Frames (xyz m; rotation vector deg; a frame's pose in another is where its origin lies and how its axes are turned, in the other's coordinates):
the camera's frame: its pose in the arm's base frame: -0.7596 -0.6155 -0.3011 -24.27 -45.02 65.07
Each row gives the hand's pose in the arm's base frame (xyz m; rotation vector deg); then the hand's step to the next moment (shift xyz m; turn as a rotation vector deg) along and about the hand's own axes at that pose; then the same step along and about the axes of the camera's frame.
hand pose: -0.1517 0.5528 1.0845 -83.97 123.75 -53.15
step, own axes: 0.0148 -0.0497 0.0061 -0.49 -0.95 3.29
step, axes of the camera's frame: -0.0085 -0.0515 -0.0004 -0.74 -1.02 -3.22
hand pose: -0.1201 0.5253 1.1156 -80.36 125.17 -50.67
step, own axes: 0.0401 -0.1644 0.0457 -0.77 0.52 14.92
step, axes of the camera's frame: -0.0393 -0.1687 -0.0266 -5.15 0.06 -14.03
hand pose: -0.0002 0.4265 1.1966 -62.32 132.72 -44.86
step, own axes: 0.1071 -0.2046 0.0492 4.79 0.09 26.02
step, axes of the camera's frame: -0.1475 -0.1838 0.0144 -14.65 0.37 -22.02
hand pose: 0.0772 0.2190 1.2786 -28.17 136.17 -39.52
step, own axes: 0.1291 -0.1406 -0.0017 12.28 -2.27 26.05
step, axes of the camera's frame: -0.1669 -0.0370 0.0849 -21.49 2.87 -19.09
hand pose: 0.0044 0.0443 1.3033 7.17 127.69 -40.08
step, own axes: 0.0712 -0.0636 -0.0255 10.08 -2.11 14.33
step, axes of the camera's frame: -0.0655 0.0412 0.0614 -14.07 4.09 -9.83
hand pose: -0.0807 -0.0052 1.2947 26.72 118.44 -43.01
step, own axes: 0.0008 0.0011 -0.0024 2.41 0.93 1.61
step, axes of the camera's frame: 0.0020 0.0017 0.0008 -1.22 1.82 -2.12
